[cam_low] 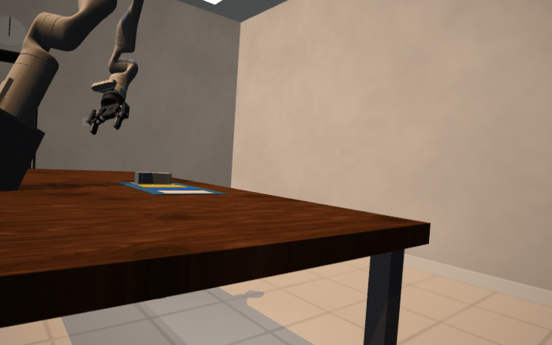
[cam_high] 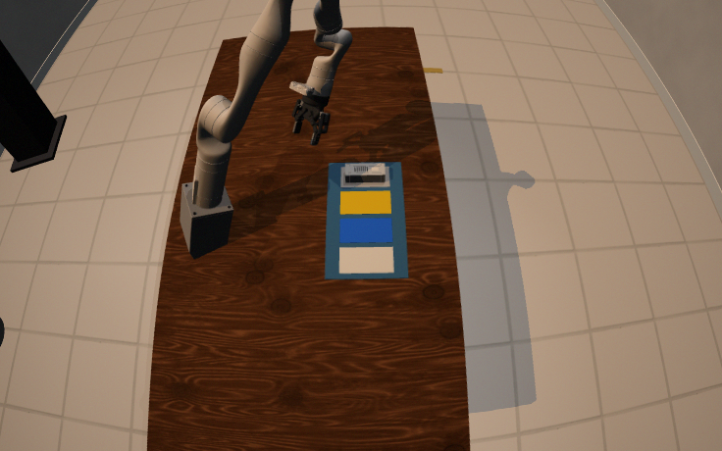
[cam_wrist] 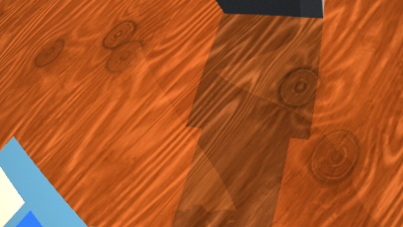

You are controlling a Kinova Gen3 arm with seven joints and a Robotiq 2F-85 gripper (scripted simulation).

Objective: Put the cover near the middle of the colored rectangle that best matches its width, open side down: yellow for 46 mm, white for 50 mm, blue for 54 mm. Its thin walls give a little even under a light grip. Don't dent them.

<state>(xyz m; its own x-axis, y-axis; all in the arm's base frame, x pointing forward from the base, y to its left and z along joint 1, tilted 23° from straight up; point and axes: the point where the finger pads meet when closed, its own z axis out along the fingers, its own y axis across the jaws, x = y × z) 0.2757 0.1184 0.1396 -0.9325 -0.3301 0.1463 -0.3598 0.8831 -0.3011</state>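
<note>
Now: hand 16 cm short of the cover, 5 cm to the left of it and 16 cm above it. Round my hand: mat (18 cm ahead, 20 cm to the right, 18 cm below).
</note>
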